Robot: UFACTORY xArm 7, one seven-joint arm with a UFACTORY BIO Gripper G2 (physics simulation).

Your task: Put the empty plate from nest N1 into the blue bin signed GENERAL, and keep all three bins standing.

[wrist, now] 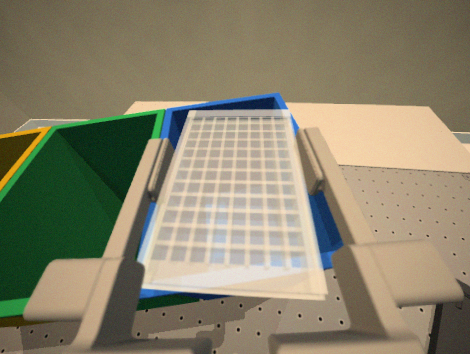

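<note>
There's a clear plate here (233, 217), and you'd find my gripper at (233, 141). A green bin (69, 192) is in the scene too, along with a blue bin (175, 117).
</note>
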